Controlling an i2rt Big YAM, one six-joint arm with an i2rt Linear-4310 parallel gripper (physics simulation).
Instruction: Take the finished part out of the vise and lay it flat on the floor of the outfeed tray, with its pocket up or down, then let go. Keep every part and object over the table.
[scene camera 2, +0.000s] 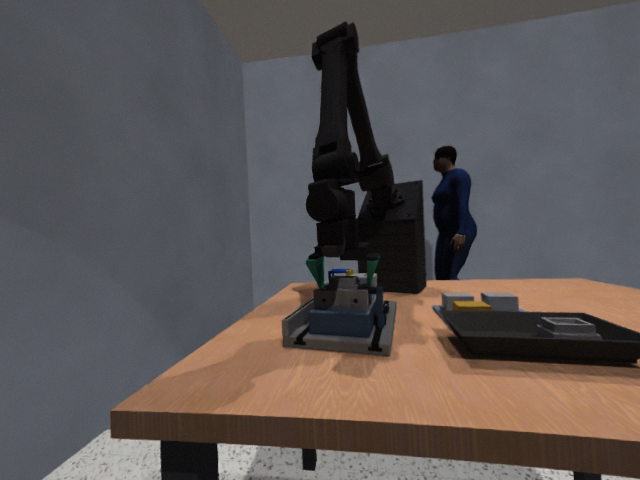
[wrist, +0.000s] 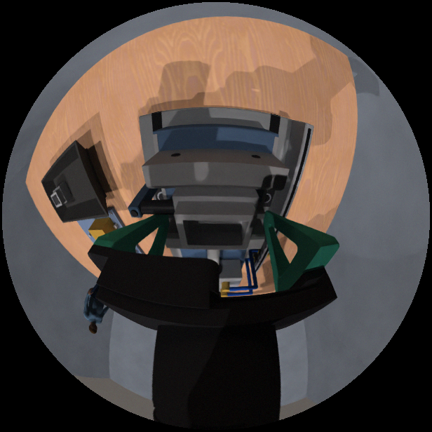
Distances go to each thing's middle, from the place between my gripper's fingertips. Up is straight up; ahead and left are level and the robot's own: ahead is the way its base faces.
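My gripper's sitting 50 mm past the vise (scene camera 2: 325, 322), and it's 20 mm to the right of the vise and 40 mm above it.
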